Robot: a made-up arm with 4 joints.
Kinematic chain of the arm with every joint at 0, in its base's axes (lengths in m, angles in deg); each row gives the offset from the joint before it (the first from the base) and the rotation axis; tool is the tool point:
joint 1: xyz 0 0 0.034 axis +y
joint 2: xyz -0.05 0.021 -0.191 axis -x
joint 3: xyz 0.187 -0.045 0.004 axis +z
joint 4: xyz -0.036 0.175 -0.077 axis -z
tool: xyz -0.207 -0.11 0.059
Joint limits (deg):
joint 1: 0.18..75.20
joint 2: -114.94..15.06
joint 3: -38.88..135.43
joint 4: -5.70..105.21
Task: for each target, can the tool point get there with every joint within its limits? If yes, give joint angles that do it. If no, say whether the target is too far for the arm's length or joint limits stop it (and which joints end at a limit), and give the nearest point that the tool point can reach.
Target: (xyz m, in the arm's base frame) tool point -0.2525 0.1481 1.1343
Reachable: no: too far | nearest point -0.2093 0.0459 0.2530 | short by 0.888 m
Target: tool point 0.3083 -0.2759 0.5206
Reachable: no: joint limits stop it (at a limit: joint 1, joint 2, joint 4) | nearest point 0.2247 -0.1176 0.1735 | short by 0.391 m
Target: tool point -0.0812 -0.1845 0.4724
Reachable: no: joint limits stop it (at a limit: joint 1, joint 2, joint 4) | nearest point -0.2151 -0.1626 0.2369 | short by 0.272 m
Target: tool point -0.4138 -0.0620 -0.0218
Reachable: yes | joints 48.24 -57.24 77.11 70.22
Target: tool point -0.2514 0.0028 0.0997
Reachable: yes | joints 68.15 -11.24 20.48 15.46
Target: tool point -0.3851 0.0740 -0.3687
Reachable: yes | joints 55.10 -96.25 116.06 24.85
